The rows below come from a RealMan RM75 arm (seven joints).
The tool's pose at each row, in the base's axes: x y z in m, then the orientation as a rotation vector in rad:
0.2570 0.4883 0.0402 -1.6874 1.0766 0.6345
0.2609 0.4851 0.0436 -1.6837 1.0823 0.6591
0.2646 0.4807 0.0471 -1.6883 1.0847 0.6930
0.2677 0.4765 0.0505 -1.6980 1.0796 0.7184
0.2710 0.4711 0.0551 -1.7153 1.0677 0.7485
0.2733 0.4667 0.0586 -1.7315 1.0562 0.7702
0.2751 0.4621 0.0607 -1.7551 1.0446 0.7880
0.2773 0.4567 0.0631 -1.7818 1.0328 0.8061
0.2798 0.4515 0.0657 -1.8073 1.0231 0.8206
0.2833 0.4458 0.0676 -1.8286 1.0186 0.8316
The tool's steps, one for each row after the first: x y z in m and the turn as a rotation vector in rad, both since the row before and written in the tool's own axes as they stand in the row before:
0.0002 -0.0047 -0.0039 -0.0098 -0.0103 0.0161
0.0004 -0.0043 -0.0051 -0.0212 -0.0126 0.0164
0.0000 -0.0037 -0.0050 -0.0208 -0.0101 0.0064
-0.0006 -0.0041 -0.0066 -0.0293 -0.0121 0.0025
-0.0005 -0.0027 -0.0054 -0.0241 -0.0083 -0.0008
0.0004 -0.0016 -0.0051 -0.0279 -0.0026 -0.0038
0.0006 -0.0017 -0.0060 -0.0305 -0.0012 -0.0042
0.0005 -0.0019 -0.0060 -0.0276 0.0012 -0.0040
0.0017 -0.0022 -0.0064 -0.0224 0.0034 -0.0012

